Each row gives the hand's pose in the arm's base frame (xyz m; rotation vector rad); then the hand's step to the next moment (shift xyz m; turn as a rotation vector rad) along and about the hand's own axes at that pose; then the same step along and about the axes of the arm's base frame.
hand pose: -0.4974 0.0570 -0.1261 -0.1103 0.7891 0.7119
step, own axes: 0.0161 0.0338 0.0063 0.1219 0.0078 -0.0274
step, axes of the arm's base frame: -0.0094 0.0368 -0.0009 0.0377 0.0629 -0.1015
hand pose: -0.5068 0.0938 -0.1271 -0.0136 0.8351 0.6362
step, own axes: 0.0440 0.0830 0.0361 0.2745 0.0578 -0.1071
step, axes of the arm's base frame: 0.0026 0.0997 0.0133 0.0325 0.1629 -0.2502
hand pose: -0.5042 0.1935 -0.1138 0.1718 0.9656 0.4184
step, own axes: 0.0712 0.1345 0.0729 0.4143 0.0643 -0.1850
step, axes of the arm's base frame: 0.0595 0.1549 0.0306 0.0359 0.2240 -0.3982
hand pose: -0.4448 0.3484 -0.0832 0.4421 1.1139 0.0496
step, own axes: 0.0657 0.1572 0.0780 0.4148 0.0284 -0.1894
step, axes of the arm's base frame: 0.1260 0.1354 0.0300 0.0258 0.1928 -0.4134
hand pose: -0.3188 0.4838 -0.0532 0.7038 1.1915 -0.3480
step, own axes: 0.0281 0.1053 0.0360 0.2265 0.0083 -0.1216
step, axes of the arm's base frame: 0.0985 0.0573 0.0139 -0.0034 0.1120 -0.2315
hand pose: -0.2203 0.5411 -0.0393 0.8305 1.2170 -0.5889
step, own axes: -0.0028 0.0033 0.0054 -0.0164 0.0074 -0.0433
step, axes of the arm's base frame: 0.0049 -0.0026 0.0041 -0.0232 0.0389 0.0122
